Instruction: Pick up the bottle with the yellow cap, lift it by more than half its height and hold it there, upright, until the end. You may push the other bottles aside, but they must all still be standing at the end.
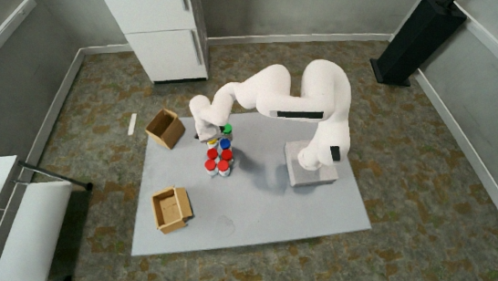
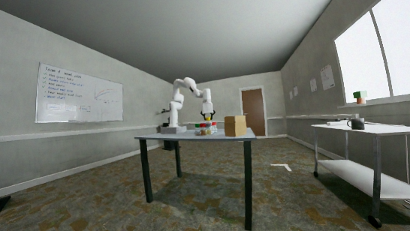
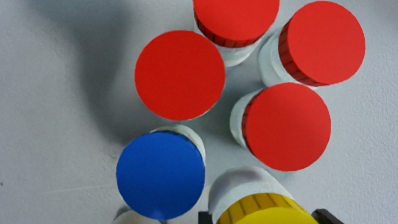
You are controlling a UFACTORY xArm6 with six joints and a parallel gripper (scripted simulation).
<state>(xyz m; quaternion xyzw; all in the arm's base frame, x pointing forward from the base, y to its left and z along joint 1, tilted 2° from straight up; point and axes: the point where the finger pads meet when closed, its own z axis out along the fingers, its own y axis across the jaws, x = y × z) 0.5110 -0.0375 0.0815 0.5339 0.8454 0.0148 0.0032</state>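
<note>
The red-capped bottle is 1 cm behind my hand, 6 cm to the left of it and 10 cm below it. The rest, counted from my hand: green-capped bottle 6 cm behind, 9 cm to the right, 10 cm below.
</note>
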